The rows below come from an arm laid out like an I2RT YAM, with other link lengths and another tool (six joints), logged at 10 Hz.
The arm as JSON. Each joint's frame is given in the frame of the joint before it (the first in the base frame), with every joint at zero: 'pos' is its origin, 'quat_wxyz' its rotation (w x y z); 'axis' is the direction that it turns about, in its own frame. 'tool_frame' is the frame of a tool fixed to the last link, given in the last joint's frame.
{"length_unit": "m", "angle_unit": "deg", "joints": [
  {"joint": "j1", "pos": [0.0, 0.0, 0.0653], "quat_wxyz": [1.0, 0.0, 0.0, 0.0], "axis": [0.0, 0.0, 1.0]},
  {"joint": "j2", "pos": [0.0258, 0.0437, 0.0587], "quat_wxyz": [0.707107, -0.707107, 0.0, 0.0], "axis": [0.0, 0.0, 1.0]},
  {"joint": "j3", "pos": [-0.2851, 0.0, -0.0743], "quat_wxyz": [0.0, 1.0, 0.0, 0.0], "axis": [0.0, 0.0, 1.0]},
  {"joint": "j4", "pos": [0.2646, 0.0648, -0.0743], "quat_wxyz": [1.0, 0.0, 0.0, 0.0], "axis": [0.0, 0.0, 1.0]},
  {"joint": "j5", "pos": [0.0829, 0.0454, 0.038], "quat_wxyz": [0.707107, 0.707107, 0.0, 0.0], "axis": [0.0, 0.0, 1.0]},
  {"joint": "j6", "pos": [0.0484, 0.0, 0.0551], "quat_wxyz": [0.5, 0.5, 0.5, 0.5], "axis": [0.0, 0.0, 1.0]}
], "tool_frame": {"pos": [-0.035, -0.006, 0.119], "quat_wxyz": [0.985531, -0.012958, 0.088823, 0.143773]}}
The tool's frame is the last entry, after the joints.
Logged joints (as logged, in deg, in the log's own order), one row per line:
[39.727 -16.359 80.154 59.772 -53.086 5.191]
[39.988 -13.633 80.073 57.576 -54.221 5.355]
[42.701 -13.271 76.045 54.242 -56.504 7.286]
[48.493 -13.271 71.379 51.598 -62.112 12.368]
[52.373 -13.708 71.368 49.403 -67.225 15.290]
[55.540 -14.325 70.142 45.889 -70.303 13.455]
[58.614 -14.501 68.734 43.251 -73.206 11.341]
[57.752 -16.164 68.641 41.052 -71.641 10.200]
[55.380 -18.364 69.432 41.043 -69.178 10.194]
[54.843 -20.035 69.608 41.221 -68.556 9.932]
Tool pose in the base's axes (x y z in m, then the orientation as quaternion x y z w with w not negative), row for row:
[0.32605 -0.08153 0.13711 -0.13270 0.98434 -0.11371 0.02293]
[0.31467 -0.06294 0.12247 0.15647 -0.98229 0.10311 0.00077]
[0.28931 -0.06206 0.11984 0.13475 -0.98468 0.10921 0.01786]
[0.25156 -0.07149 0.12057 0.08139 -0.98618 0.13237 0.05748]
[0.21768 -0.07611 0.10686 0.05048 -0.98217 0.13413 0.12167]
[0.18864 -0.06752 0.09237 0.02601 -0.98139 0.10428 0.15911]
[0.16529 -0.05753 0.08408 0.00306 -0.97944 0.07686 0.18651]
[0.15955 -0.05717 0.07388 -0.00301 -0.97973 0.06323 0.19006]
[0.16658 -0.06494 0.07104 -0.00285 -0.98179 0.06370 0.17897]
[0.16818 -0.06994 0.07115 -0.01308 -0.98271 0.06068 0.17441]
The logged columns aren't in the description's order. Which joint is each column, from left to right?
Columns, left to right: j6, j1, j2, j3, j4, j5.
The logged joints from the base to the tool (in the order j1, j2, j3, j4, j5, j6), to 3 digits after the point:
[-16.359 80.154 59.772 -53.086 5.191 39.727]
[-13.633 80.073 57.576 -54.221 5.355 39.988]
[-13.271 76.045 54.242 -56.504 7.286 42.701]
[-13.271 71.379 51.598 -62.112 12.368 48.493]
[-13.708 71.368 49.403 -67.225 15.290 52.373]
[-14.325 70.142 45.889 -70.303 13.455 55.540]
[-14.501 68.734 43.251 -73.206 11.341 58.614]
[-16.164 68.641 41.052 -71.641 10.200 57.752]
[-18.364 69.432 41.043 -69.178 10.194 55.380]
[-20.035 69.608 41.221 -68.556 9.932 54.843]

